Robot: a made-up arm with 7 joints. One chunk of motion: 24 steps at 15 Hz.
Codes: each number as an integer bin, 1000 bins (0 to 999) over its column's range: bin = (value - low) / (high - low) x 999, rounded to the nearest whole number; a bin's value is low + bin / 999 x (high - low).
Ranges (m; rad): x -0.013..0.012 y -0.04..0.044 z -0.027..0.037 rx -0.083..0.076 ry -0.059..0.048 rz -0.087..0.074
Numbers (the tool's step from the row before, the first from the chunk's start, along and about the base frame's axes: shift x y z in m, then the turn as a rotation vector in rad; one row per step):
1: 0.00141 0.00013 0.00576 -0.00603 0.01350 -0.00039
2: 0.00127 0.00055 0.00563 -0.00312 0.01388 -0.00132
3: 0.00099 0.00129 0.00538 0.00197 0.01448 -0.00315
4: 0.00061 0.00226 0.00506 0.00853 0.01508 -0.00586
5: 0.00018 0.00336 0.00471 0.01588 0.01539 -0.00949
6: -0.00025 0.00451 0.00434 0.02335 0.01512 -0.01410
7: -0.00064 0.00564 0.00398 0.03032 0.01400 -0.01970
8: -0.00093 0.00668 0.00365 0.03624 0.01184 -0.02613
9: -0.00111 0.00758 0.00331 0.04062 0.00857 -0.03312
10: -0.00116 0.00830 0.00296 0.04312 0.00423 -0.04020
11: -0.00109 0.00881 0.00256 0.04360 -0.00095 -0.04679
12: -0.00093 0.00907 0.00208 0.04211 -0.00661 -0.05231
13: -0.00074 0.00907 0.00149 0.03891 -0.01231 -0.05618
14: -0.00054 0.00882 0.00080 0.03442 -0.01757 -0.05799
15: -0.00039 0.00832 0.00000 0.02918 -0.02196 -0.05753
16: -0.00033 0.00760 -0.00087 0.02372 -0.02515 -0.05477
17: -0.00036 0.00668 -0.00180 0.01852 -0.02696 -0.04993
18: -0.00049 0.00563 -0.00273 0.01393 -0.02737 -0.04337
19: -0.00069 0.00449 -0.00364 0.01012 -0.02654 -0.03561
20: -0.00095 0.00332 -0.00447 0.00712 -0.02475 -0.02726
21: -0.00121 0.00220 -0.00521 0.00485 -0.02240 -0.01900
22: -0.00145 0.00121 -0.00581 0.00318 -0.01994 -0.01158
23: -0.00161 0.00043 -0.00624 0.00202 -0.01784 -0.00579
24: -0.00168 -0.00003 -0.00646 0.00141 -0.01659 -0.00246
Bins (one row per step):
1: 576 477 511 484 677 537
2: 570 482 509 502 680 532
3: 559 491 505 534 686 520
4: 544 503 500 575 692 503
5: 527 516 495 621 695 481
6: 509 529 489 668 692 452
7: 494 543 484 712 682 418
8: 482 555 478 749 661 378
9: 475 566 473 777 631 334
10: 473 574 468 792 590 290
11: 476 580 461 795 542 250
12: 482 584 454 786 489 215
13: 490 584 445 766 436 191
14: 498 581 434 738 387 180
15: 504 575 421 705 346 183
16: 506 566 408 671 316 200
17: 505 555 393 638 299 230
18: 500 543 379 609 295 271
19: 492 529 365 585 303 319
20: 482 515 352 566 320 371
21: 471 502 340 552 342 422
22: 462 490 331 541 365 468
23: 455 481 324 534 384 504
24: 452 475 321 530 396 525

